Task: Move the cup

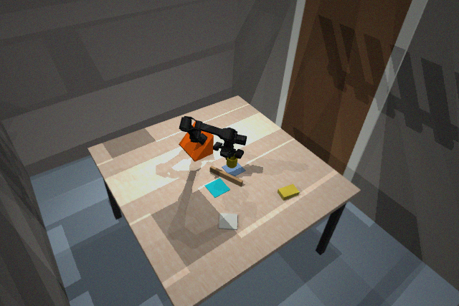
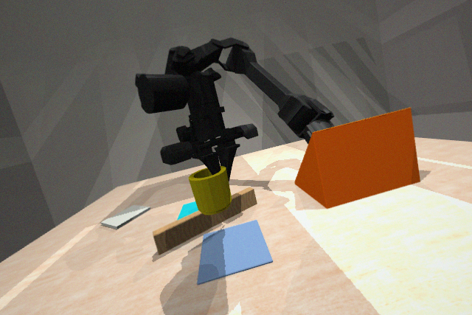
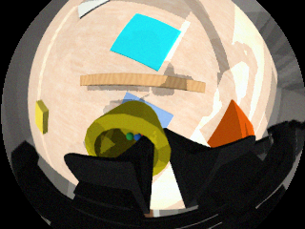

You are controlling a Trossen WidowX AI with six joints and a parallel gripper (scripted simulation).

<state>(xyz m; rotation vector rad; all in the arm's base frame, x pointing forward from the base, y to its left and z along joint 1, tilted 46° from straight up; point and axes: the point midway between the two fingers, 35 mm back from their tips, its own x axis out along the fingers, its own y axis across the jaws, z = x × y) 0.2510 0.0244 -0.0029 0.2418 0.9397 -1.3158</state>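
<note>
My gripper tip is now 14 cm to the left of the cyan pad, 11 cm above it and 8 cm short of it. From my gripper tip the other things lie so: yellow cup 2 cm ahead, 1 cm to the left; then blue pad 11 cm below, 5 cm to the left, 1 cm ahead; then low wooden bar 9 cm below, 5 cm to the right, 5 cm ahead.
</note>
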